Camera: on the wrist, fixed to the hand. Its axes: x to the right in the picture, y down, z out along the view.
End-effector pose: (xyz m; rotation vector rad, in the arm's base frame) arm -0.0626 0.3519 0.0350 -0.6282 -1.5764 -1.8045
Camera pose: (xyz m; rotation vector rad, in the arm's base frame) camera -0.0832 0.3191 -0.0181 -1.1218 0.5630 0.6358
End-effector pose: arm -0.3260 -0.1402 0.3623 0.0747 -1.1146 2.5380
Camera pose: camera -0.2872 -0.0873 0.3657 1.0465 -0.0004 -0.4300
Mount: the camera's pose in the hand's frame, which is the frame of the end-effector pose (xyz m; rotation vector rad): -0.0192 -0.0488 -0.0396 0.0379 0.3669 3.0889
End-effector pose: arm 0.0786 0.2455 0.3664 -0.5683 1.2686 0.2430
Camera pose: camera 0.0632 0.1863 0.3903 -1.6267 -1.0241 -2.0505
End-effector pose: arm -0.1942 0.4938 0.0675 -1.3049 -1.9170 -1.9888
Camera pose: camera -0.2308 0.4611 0.0238 -1.2170 0.9071 -0.0214
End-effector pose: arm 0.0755 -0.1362 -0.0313 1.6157 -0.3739 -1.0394
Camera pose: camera 0.0822 -0.0819 -0.0677 -0.2172 -1.5335 1.5535
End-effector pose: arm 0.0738 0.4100 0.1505 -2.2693 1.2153 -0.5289
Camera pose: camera 0.0735 0.4393 0.2093 1.3104 2.4749 0.4162
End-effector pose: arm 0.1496 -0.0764 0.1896 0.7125 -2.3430 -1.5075
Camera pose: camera 0.1970 -0.1134 0.1631 -1.6971 -0.5701 0.3749
